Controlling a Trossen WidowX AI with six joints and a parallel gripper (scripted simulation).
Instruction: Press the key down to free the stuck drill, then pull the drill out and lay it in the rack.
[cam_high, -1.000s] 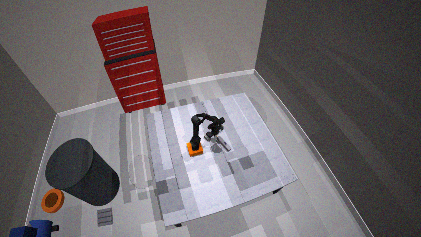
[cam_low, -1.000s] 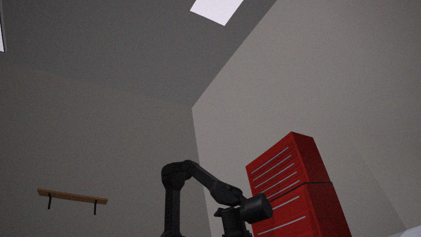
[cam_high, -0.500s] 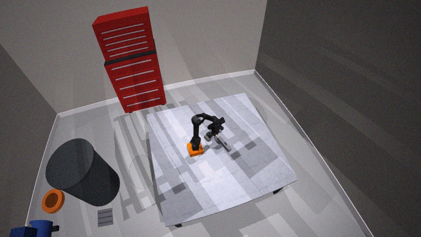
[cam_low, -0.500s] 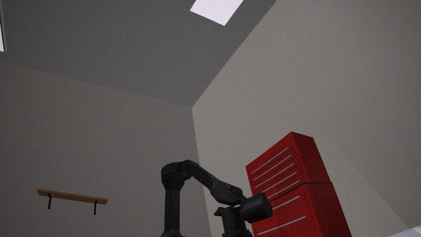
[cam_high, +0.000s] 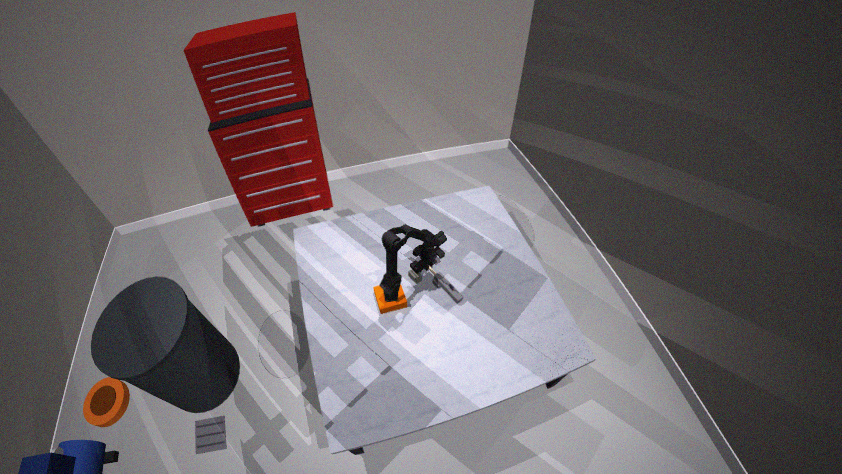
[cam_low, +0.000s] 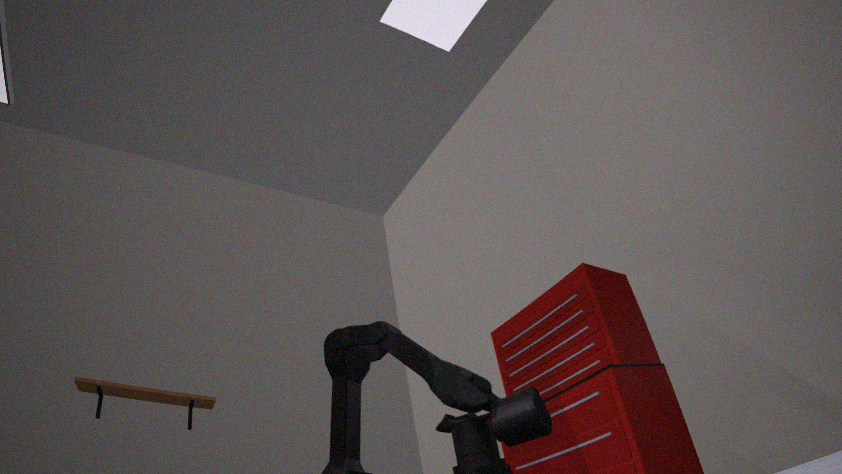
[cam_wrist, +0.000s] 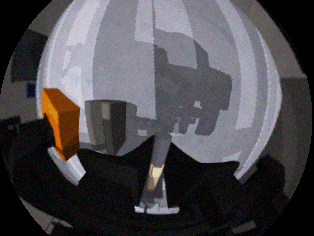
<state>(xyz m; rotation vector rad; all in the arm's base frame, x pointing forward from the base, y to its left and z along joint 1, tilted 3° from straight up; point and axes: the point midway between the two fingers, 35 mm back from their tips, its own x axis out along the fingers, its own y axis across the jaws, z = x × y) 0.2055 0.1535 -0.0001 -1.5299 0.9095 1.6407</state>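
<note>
Now: gripper tip 7 cm past the holder block and 3 cm to the left of it. Also, from my gripper tip: long grey fixture: 8 cm ahead, 14 cm to the right, 2 cm above; then drill: 2 cm ahead, 3 cm to the right, 3 cm above; then dark key: 9 cm ahead, 16 cm to the right, 3 cm above.
</note>
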